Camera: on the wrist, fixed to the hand. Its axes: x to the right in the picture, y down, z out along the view.
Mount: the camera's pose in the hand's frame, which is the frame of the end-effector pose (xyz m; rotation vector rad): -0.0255 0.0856 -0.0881 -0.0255 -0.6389 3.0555
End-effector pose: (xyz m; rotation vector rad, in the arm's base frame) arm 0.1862 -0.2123 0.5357 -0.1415 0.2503 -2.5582
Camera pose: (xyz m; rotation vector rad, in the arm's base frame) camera 0.2390 -0.2560 0.4306 -0.2166 0.0063 0.5603
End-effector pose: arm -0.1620 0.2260 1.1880 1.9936 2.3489 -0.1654
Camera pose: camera -0.0711 0.2251 1.2744 2.0536 -1.7480 -0.2746
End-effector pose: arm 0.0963 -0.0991 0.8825 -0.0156 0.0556 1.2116
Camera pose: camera 0.0042 -0.0965 0.7974 -0.3211 0.3925 -1.9261
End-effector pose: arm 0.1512 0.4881 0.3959 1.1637 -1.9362 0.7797
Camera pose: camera 0.1064 0.6041 0.4122 1.6711 1.3102 -0.6533
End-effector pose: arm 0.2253 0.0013 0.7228 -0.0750 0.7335 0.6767
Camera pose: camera 0.1083 0.0291 0.6872 -1.1047 0.3934 -2.3907
